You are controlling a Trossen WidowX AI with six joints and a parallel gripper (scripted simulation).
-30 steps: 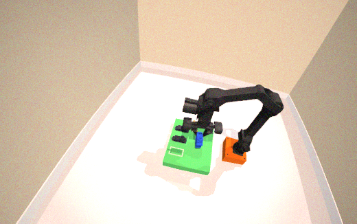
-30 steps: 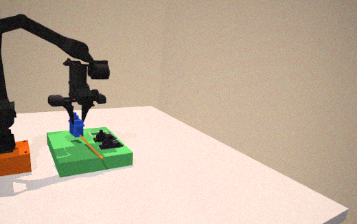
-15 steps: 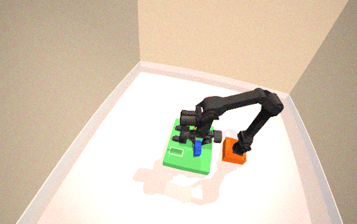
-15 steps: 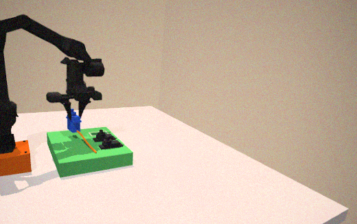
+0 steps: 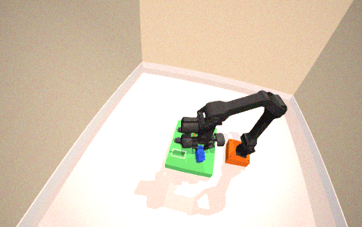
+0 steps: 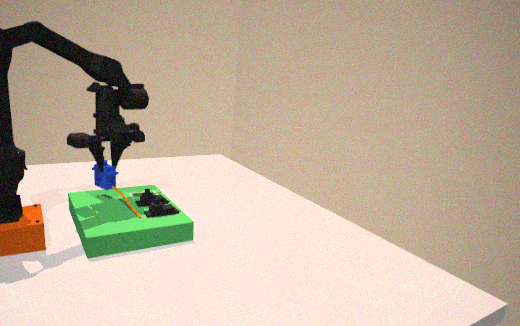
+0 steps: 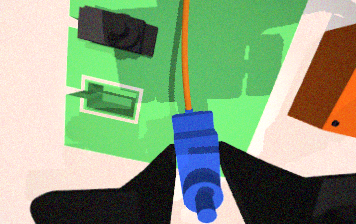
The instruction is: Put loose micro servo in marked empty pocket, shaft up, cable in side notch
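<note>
Right now my gripper tip is 100 mm above the green robot deck and 70 mm to the left of it.
</note>
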